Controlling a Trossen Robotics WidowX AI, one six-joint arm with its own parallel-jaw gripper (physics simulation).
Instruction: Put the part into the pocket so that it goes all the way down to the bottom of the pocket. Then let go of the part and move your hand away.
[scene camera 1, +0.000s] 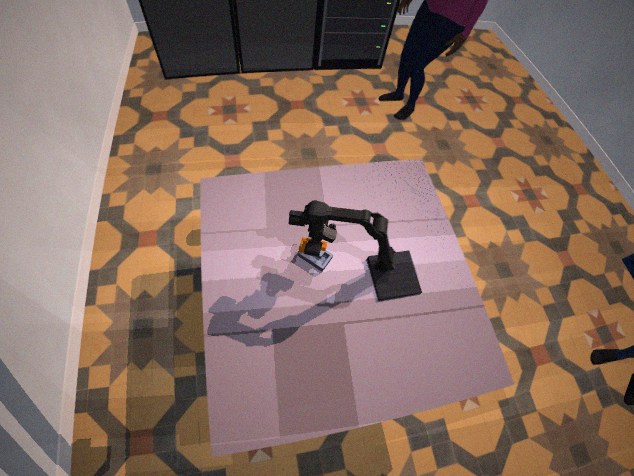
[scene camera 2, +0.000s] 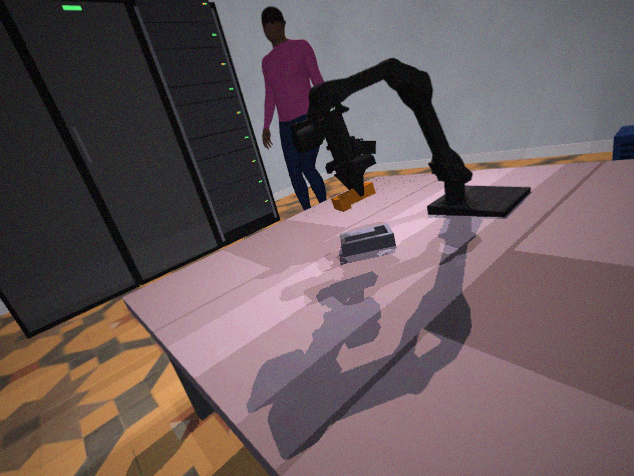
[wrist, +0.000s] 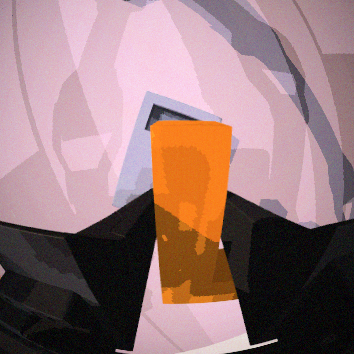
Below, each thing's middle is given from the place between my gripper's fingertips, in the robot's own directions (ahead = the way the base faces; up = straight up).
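The grey pocket block (wrist: 135, 177) is 13 cm below my hand, 1 cm to the right of it and 1 cm behind it. As for the orange L-shaped part (wrist: 190, 158), my gripper is 1 cm to the left of it and 2 cm short of it.
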